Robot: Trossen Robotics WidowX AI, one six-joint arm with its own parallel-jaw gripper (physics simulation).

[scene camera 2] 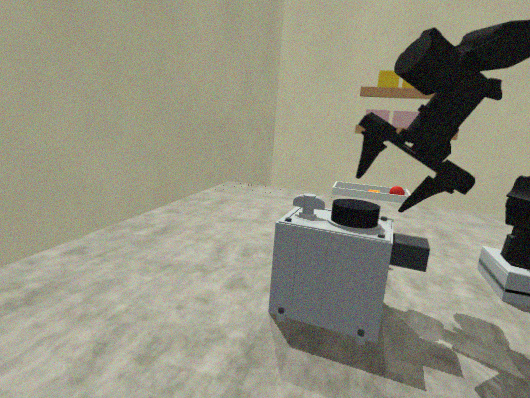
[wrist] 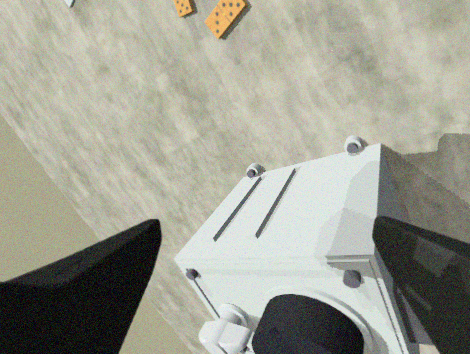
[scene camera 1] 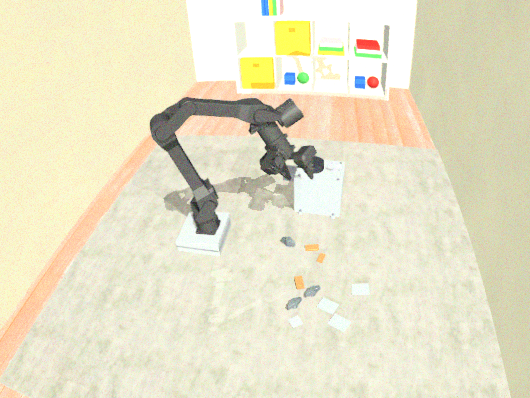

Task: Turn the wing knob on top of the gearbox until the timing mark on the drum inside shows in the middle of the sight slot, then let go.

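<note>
A grey gearbox (scene camera 2: 331,270) is here, and I see it in the wrist view (wrist: 292,247) too, as well as in scene camera 1 (scene camera 1: 323,195). My gripper (scene camera 2: 377,194) is open and holds nothing. I can also see my gripper in the wrist view (wrist: 266,228) and in scene camera 1 (scene camera 1: 301,179).
</note>
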